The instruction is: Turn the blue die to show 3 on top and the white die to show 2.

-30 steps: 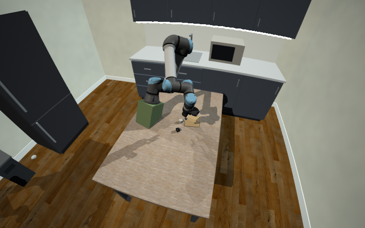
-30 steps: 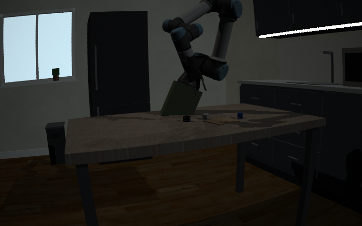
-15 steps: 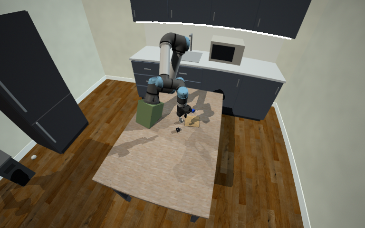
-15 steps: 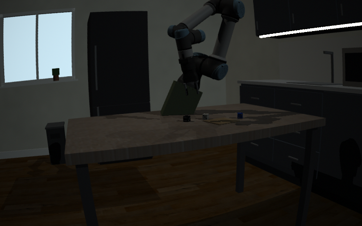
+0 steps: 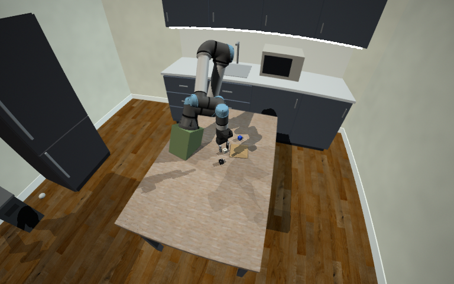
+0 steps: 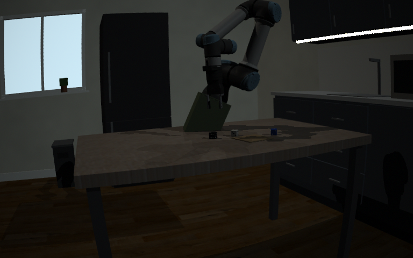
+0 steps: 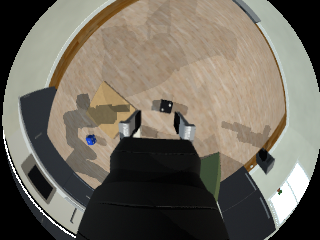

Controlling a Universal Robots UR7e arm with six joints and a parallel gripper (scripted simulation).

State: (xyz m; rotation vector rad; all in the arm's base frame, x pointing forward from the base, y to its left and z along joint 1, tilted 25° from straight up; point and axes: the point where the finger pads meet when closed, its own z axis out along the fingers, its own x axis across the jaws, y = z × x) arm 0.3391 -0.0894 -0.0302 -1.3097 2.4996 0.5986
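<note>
My hand is 140 mm above the black die, 20 mm past it and 10 mm to the left of it. From my hand the other things lie so: white die: 140 mm below, 100 mm to the left, 30 mm behind; then blue die: 290 mm to the left, 140 mm below, 20 mm ahead; then tan mat: 160 mm to the left, 160 mm below, 70 mm ahead.
</note>
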